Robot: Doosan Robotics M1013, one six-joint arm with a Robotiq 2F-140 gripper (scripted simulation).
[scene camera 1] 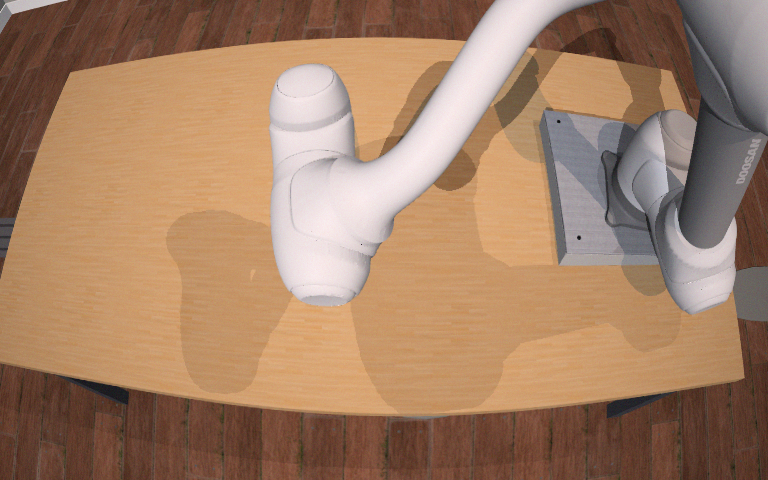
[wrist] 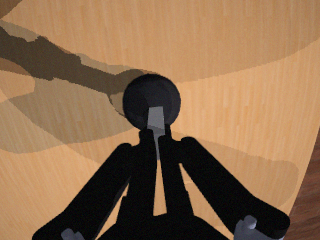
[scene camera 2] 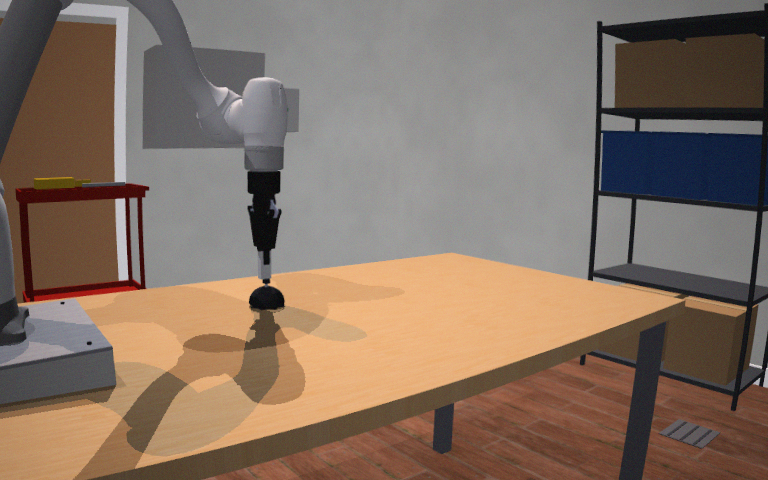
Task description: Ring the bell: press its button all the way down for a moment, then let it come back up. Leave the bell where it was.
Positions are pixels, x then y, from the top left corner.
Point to a bell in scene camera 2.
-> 265, 297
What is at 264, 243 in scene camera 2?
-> My gripper.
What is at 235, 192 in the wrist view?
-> My gripper.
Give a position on a bell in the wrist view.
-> At 150, 90
